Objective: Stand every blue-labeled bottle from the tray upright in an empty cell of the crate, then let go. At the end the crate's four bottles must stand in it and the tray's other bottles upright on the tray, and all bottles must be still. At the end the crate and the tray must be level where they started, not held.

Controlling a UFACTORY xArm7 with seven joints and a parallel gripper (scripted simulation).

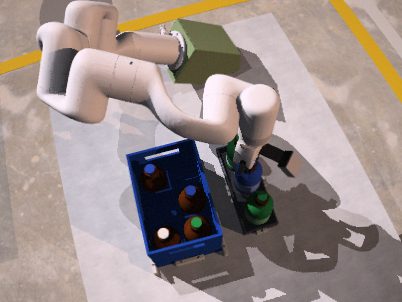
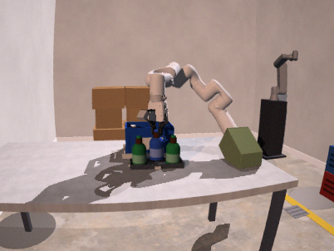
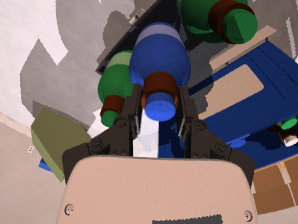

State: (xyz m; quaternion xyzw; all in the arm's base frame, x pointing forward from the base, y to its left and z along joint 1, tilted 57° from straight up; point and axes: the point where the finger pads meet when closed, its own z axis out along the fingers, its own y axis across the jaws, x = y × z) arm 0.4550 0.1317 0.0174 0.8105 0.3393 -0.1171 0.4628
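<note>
My hand is 70 mm above the blue-labeled bottle. The rest, counted from my hand: black tray: 170 mm below; then blue crate: 210 mm to the right, 100 mm below, 10 mm ahead.
</note>
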